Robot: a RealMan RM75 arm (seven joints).
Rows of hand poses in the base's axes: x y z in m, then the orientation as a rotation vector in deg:
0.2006, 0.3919, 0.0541, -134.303, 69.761, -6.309
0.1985, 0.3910, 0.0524, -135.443, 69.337, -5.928
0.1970, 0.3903, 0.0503, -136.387, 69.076, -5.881
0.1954, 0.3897, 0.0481, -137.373, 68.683, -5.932
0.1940, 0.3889, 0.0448, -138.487, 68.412, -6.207
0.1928, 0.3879, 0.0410, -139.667, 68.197, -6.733
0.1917, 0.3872, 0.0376, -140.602, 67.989, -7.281
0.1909, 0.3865, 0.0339, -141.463, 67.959, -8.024
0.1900, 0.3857, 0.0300, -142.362, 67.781, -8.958
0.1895, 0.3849, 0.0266, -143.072, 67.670, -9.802
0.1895, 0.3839, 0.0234, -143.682, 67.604, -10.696
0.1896, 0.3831, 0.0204, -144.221, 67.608, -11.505
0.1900, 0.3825, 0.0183, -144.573, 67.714, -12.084
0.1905, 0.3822, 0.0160, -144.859, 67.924, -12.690
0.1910, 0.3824, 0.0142, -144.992, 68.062, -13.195
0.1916, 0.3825, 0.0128, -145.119, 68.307, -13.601
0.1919, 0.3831, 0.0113, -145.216, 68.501, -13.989
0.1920, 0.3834, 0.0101, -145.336, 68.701, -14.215
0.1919, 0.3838, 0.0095, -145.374, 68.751, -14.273
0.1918, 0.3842, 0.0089, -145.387, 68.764, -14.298
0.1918, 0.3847, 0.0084, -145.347, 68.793, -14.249
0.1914, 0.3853, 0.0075, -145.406, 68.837, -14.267
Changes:
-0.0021, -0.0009, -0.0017, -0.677, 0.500, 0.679
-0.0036, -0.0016, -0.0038, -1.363, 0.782, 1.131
-0.0052, -0.0022, -0.0060, -2.081, 0.975, 1.659
-0.0066, -0.0030, -0.0093, -3.023, 1.125, 2.101
-0.0078, -0.0040, -0.0131, -4.125, 1.170, 2.476
-0.0089, -0.0047, -0.0165, -5.036, 1.118, 2.772
-0.0097, -0.0054, -0.0202, -6.006, 0.988, 2.896
-0.0106, -0.0062, -0.0241, -7.036, 0.714, 3.089
-0.0111, -0.0070, -0.0275, -7.898, 0.450, 3.203
-0.0111, -0.0080, -0.0307, -8.710, 0.140, 3.251
-0.0110, -0.0088, -0.0337, -9.455, -0.120, 3.251
-0.0106, -0.0094, -0.0358, -9.989, -0.282, 3.176
-0.0101, -0.0097, -0.0381, -10.508, -0.447, 3.014
-0.0096, -0.0095, -0.0399, -10.844, -0.636, 2.874
-0.0090, -0.0094, -0.0413, -11.169, -0.734, 2.683
-0.0087, -0.0088, -0.0428, -11.449, -0.850, 2.520
-0.0086, -0.0085, -0.0440, -11.688, -0.862, 2.387
-0.0087, -0.0081, -0.0446, -11.755, -0.863, 2.356
-0.0088, -0.0077, -0.0452, -11.779, -0.867, 2.347
-0.0088, -0.0072, -0.0457, -11.736, -0.845, 2.327
-0.0092, -0.0066, -0.0466, -11.803, -0.817, 2.312

